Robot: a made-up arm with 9 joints. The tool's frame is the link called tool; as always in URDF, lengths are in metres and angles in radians.
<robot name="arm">
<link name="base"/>
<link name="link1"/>
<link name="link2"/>
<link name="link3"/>
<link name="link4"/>
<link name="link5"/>
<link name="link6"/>
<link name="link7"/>
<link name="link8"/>
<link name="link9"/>
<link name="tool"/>
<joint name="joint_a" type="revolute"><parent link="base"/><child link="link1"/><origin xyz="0.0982 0.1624 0.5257" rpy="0 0 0"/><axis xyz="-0.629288 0.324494 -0.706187"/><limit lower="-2.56" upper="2.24" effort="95" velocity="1.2"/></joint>
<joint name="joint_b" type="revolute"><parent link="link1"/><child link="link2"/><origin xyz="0.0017 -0.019 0.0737" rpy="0 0 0"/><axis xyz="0.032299 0.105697 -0.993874"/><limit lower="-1.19" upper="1.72" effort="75" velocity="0.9"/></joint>
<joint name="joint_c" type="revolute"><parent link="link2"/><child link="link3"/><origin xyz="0.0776 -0.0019 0.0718" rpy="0 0 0"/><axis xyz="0 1 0"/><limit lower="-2.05" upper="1.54" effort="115" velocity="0.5"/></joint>
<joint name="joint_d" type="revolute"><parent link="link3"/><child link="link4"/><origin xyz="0.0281 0.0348 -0.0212" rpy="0 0 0"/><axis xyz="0 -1 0"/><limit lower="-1.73" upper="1.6" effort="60" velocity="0.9"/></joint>
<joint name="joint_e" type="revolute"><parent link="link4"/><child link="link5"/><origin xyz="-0.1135 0.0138 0.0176" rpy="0 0 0"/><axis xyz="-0.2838 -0.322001 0.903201"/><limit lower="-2.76" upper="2.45" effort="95" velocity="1"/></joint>
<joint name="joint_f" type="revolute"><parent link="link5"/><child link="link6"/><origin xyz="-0.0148 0.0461 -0.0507" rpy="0 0 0"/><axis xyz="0.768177 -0.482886 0.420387"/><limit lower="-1.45" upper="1.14" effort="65" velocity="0.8"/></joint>
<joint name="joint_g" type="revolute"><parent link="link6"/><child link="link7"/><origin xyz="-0.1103 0.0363 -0.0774" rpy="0 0 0"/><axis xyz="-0.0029 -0.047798 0.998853"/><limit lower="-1.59" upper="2.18" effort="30" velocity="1.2"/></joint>
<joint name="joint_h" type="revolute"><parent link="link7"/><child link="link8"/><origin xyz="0.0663 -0.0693 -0.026" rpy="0 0 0"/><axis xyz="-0.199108 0.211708 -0.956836"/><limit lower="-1.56" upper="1.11" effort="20" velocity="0.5"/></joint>
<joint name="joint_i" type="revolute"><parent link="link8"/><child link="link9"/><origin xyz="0.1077 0.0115 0.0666" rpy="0 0 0"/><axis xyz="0 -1 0"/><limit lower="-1.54" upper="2.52" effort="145" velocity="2.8"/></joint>
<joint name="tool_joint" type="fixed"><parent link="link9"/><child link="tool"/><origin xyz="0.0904 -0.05 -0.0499" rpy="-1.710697 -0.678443 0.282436"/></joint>
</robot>
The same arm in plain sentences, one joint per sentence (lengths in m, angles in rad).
The arm has nine revolute joints in a row. What follows holds with every joint at zero, and every direction is one of the base frame's.
Joint 1 sits 0.0982 m along +x and 0.1624 m along +y and 0.5257 m along +z from the base frame's origin and rotates about the direction (-0.629288, 0.324494, -0.706187), from -2.5600 to 2.2400 rad.
Joint 2 sits 0.0017 m along +x and 0.0190 m along -y and 0.0737 m along +z from joint 1 and rotates about the direction (0.032299, 0.105697, -0.993874), from -1.1900 to 1.7200 rad.
Joint 3 sits 0.0776 m along +x and 0.0019 m along -y and 0.0718 m along +z from joint 2 and rotates about +y, from -2.0500 to 1.5400 rad.
Joint 4 sits 0.0281 m along +x and 0.0348 m along +y and 0.0212 m along -z from joint 3 and rotates about -y, from -1.7300 to 1.6000 rad.
Joint 5 sits 0.1135 m along -x and 0.0138 m along +y and 0.0176 m along +z from joint 4 and rotates about the direction (-0.2838, -0.322001, 0.903201), from -2.7600 to 2.4500 rad.
Joint 6 sits 0.0148 m along -x and 0.0461 m along +y and 0.0507 m along -z from joint 5 and rotates about the direction (0.768177, -0.482886, 0.420387), from -1.4500 to 1.1400 rad.
Joint 7 sits 0.1103 m along -x and 0.0363 m along +y and 0.0774 m along -z from joint 6 and rotates about the direction (-0.0029, -0.047798, 0.998853), from -1.5900 to 2.1800 rad.
Joint 8 sits 0.0663 m along +x and 0.0693 m along -y and 0.0260 m along -z from joint 7 and rotates about the direction (-0.199108, 0.211708, -0.956836), from -1.5600 to 1.1100 rad.
Joint 9 sits 0.1077 m along +x and 0.0115 m along +y and 0.0666 m along +z from joint 8 and rotates about -y, from -1.5400 to 2.5200 rad.
The tool frame, which is the frame that the pose is given for, sits 0.0904 m along +x and 0.0500 m along -y and 0.0499 m along -z from joint 9; its axes are the base frame's turned by roll -1.7107, pitch -0.6784 and yaw 0.2824 rad (as in URDF: about the fixed x, then y, then z).

